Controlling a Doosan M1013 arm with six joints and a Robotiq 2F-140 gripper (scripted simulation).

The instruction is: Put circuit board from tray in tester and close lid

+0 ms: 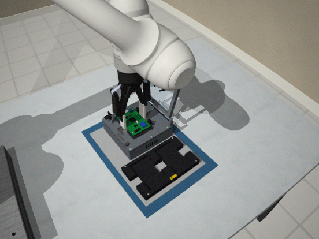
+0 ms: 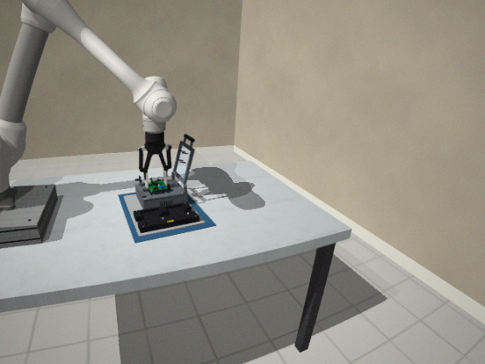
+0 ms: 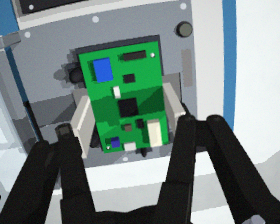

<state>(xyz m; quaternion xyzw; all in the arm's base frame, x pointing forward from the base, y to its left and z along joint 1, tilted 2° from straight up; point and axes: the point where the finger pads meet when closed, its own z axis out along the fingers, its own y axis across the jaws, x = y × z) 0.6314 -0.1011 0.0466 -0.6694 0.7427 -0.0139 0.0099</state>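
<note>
The green circuit board lies 20 mm below my hand. The rest, counted from my hand: latch hook: 60 mm behind, 60 mm to the left, 10 mm below; tester lid: 120 mm ahead, 10 mm to the right, 80 mm above.
</note>
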